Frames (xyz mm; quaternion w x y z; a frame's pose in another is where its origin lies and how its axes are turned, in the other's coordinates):
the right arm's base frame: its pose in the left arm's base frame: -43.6 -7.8 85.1 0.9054 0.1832 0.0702 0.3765
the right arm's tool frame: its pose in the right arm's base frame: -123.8 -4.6 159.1 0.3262 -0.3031 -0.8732 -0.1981
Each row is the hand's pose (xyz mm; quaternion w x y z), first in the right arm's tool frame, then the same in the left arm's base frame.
Working: the right arm's tool frame: its pose in the left arm's base frame: -85.9 -142.7 228.8 0.4868 0.1002 -0.8455 -0.1952

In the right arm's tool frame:
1: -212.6 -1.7 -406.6 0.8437 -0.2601 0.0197 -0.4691
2: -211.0 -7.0 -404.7 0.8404 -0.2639 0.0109 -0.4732
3: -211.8 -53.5 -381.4 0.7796 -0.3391 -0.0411 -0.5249
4: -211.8 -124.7 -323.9 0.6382 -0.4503 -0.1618 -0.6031
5: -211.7 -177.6 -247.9 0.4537 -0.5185 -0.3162 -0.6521
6: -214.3 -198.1 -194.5 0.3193 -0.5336 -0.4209 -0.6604
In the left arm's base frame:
1: 372.3 -162.4 244.4 0.3618 0.3584 -0.6060 -0.6110
2: 369.7 -167.4 242.5 0.3523 0.3580 -0.6064 -0.6165
3: 349.1 -203.7 211.5 0.2762 0.3488 -0.5604 -0.6986
4: 298.0 -254.6 155.2 0.1012 0.3231 -0.4700 -0.8151
5: 231.3 -284.8 98.4 0.1219 -0.2827 0.3710 0.8761
6: 186.2 -290.0 63.6 0.2759 -0.2485 0.3045 0.8771

